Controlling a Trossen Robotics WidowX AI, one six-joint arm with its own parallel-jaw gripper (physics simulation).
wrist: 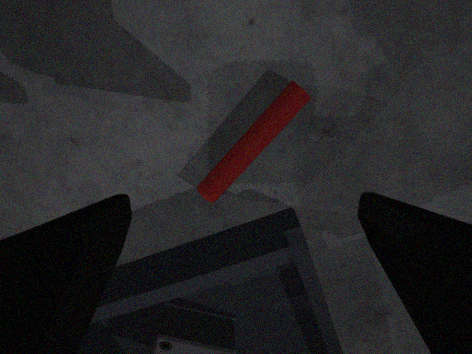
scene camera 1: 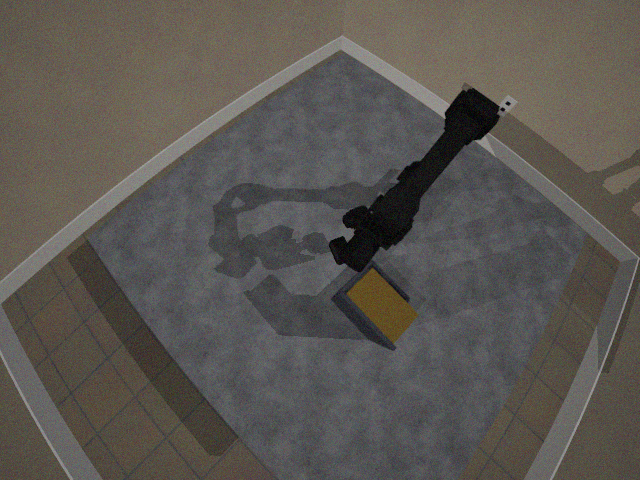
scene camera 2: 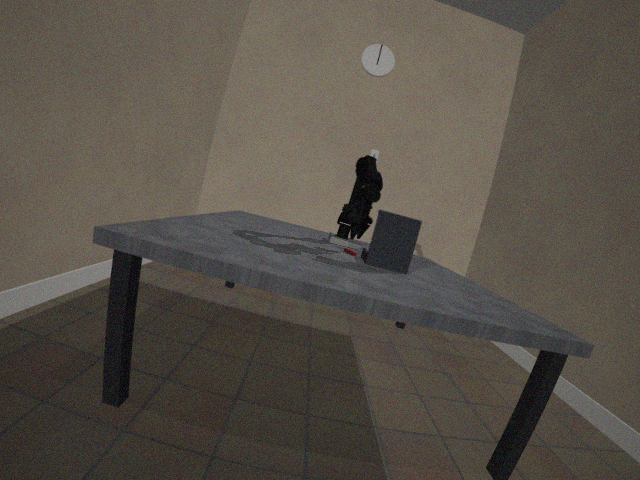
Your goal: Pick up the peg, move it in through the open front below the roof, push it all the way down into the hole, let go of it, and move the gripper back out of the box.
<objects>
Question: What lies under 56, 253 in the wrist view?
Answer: The gripper.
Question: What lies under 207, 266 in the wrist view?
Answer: A dark box.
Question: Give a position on a red peg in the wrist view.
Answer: At 293, 98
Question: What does the gripper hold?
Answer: Nothing.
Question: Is the gripper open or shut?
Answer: Open.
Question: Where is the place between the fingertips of the gripper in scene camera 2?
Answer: At 354, 238
</objects>
